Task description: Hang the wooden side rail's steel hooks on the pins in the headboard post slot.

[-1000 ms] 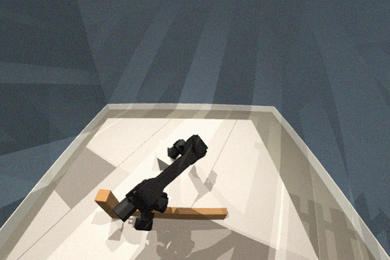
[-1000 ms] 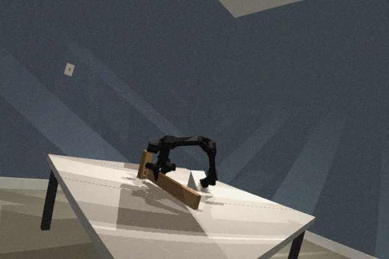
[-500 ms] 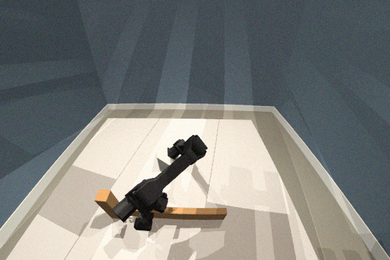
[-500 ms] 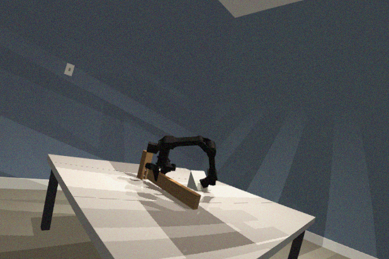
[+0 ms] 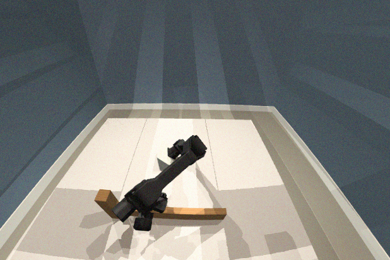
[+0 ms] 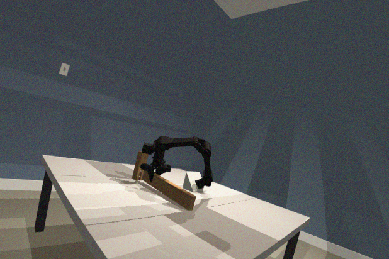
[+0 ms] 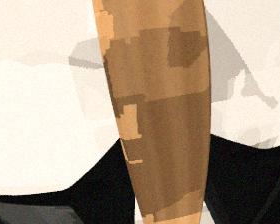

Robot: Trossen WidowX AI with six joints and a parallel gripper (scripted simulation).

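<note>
The headboard post is 160 mm to the right of my gripper tip, 40 mm above it and 20 mm behind it.
</note>
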